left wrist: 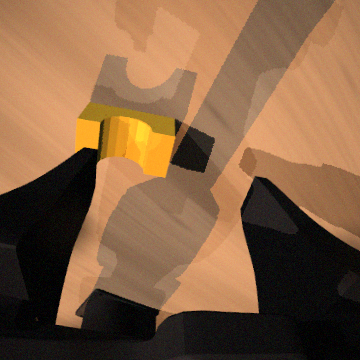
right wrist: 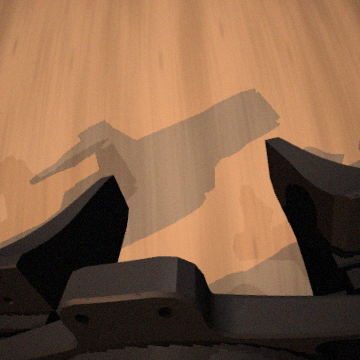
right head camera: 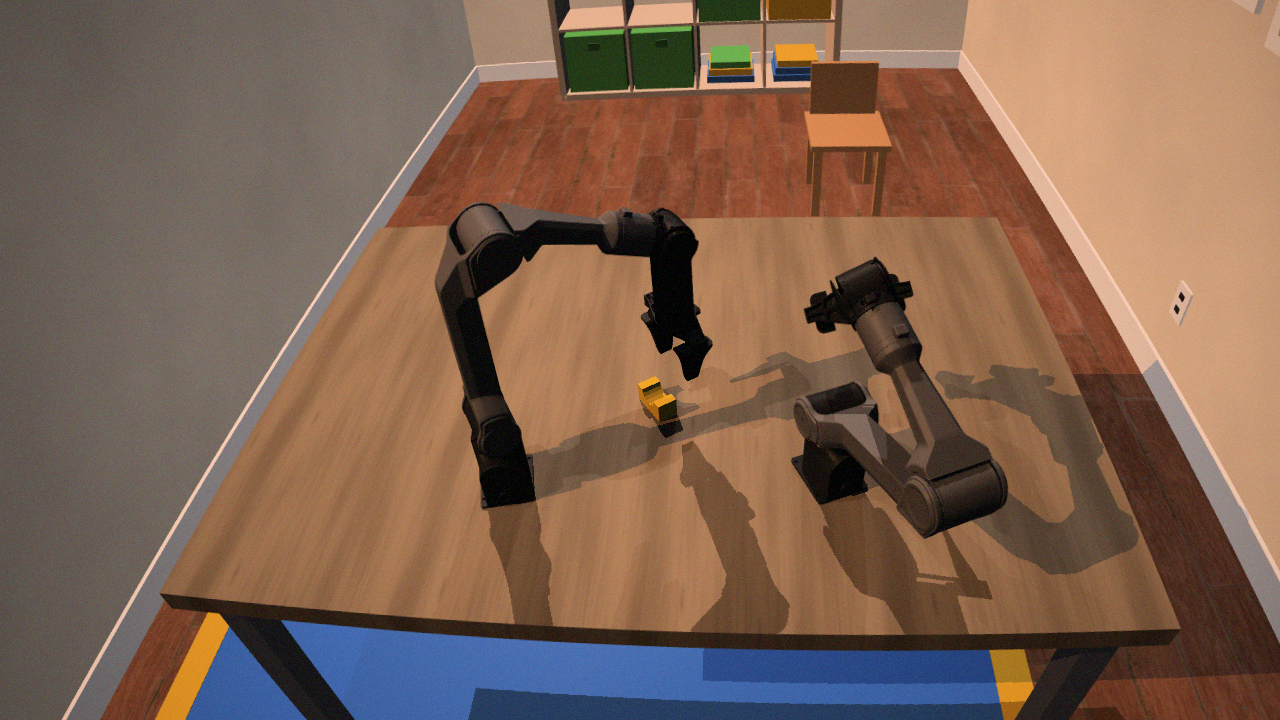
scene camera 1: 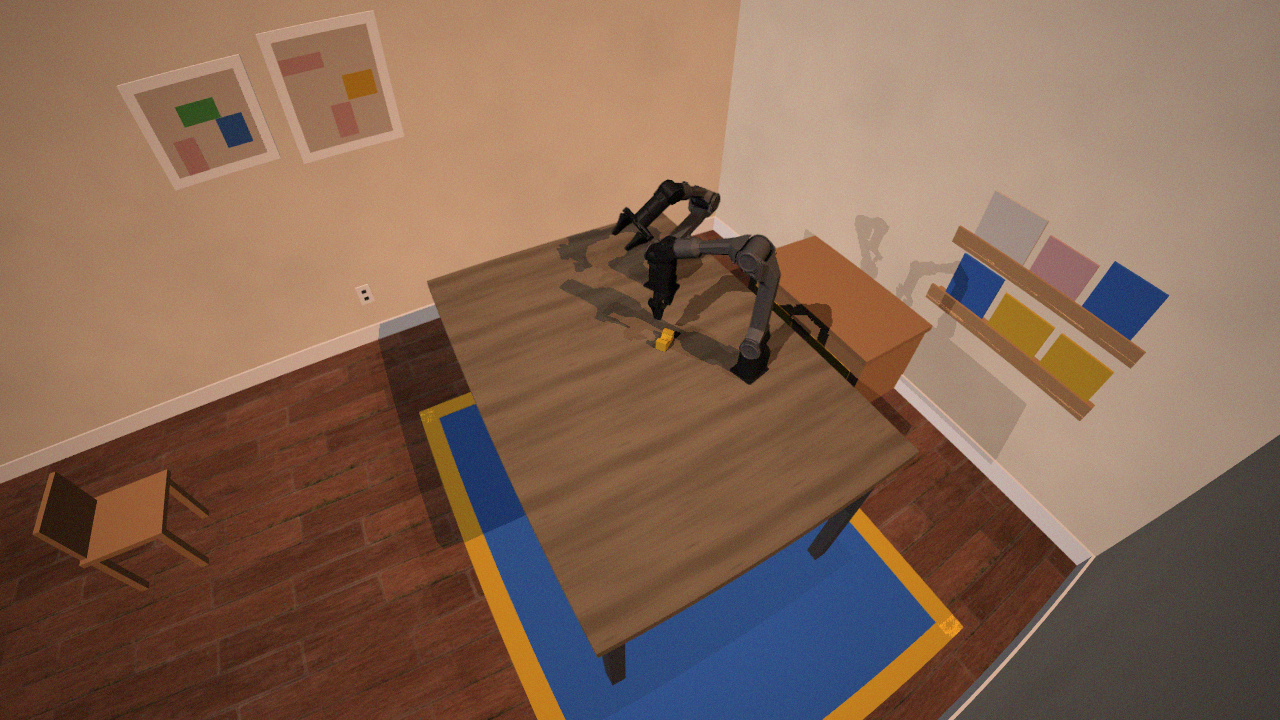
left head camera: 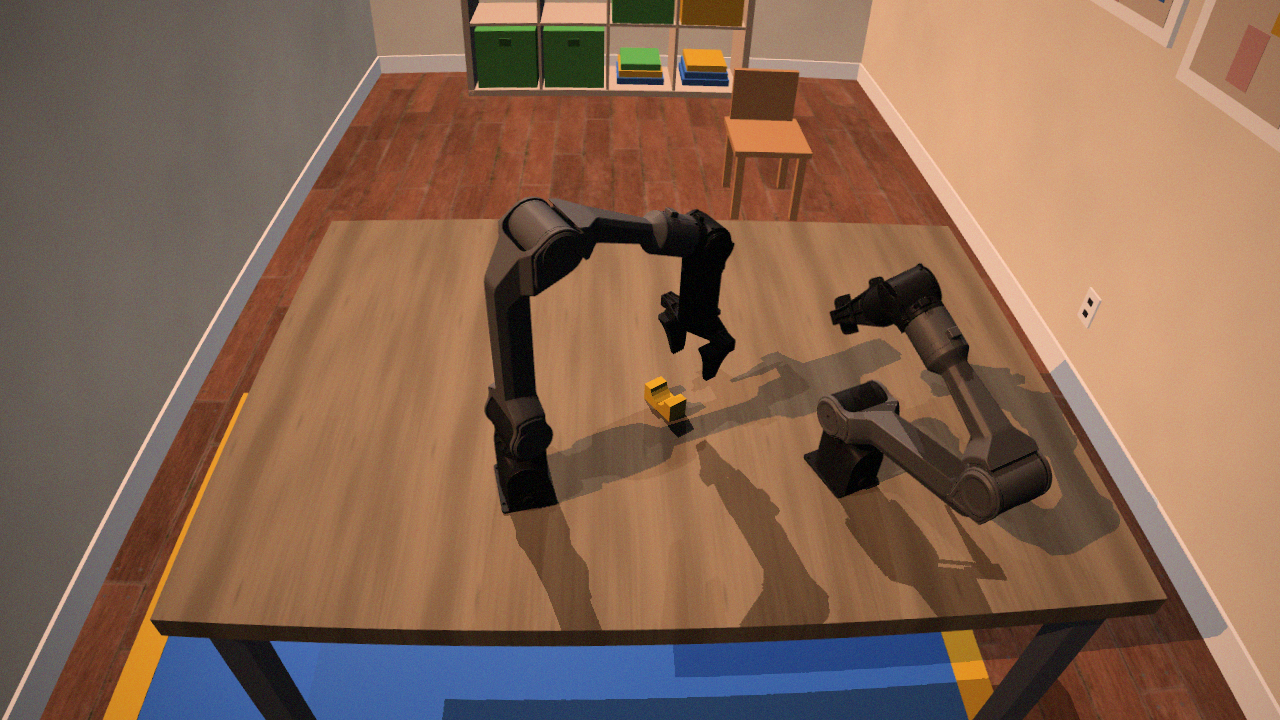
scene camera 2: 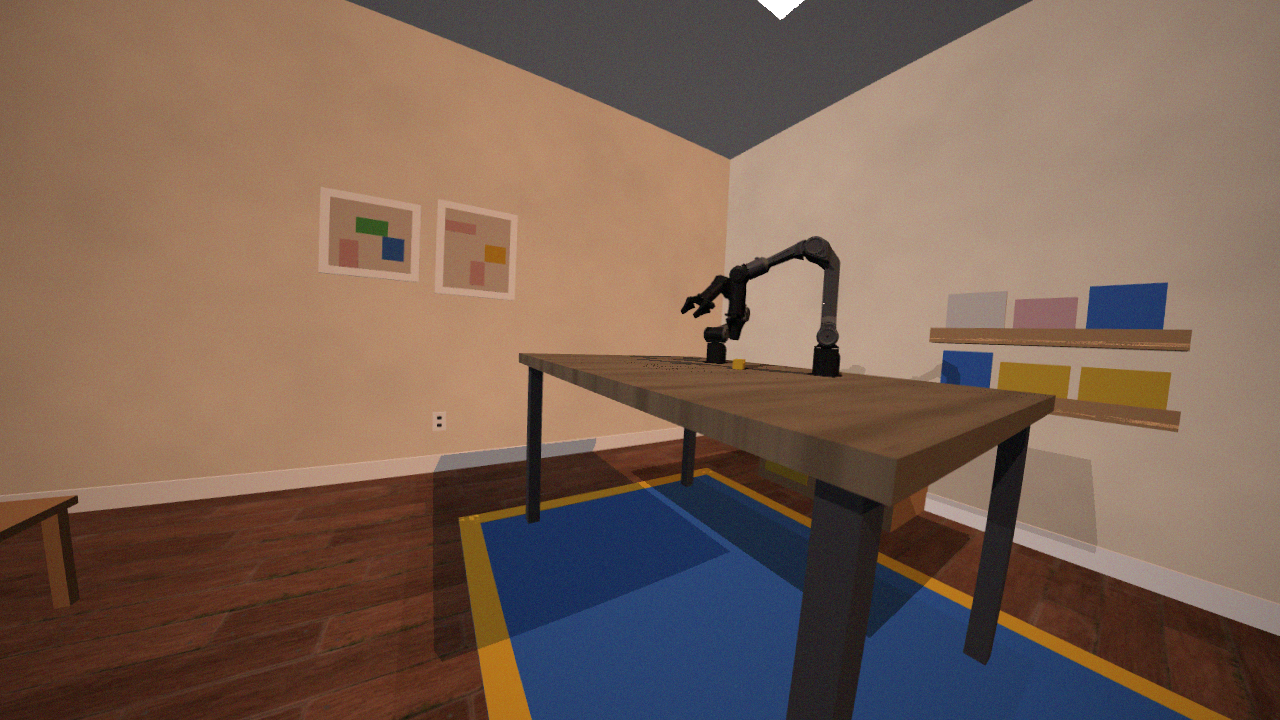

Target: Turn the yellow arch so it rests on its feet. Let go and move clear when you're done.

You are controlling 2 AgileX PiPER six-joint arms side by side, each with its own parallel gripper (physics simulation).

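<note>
The yellow arch (left head camera: 663, 404) (right head camera: 657, 403) (scene camera 1: 664, 341) (scene camera 2: 738, 364) (left wrist: 159, 151) lies upside down on the table, its curved notch and feet facing up. My left gripper (left head camera: 693, 362) (right head camera: 677, 363) (left wrist: 173, 180) is open and empty, pointing down above the table close to the arch. In the left wrist view, one fingertip overlaps the arch's left foot and the other is off to the right of it. My right gripper (left head camera: 841, 317) (right head camera: 814, 315) (right wrist: 191, 176) is open and empty, raised at the right of the head views. The arch does not show in the right wrist view.
The wooden table (left head camera: 358, 402) (right head camera: 375, 402) (scene camera 1: 626, 501) carries both arm bases. Both arms cast shadows around the arch. A chair (left head camera: 768, 136) (right head camera: 846, 130) and a shelf unit stand beyond the table's far edge. An orange-brown cabinet (scene camera 1: 859, 304) stands beside the table.
</note>
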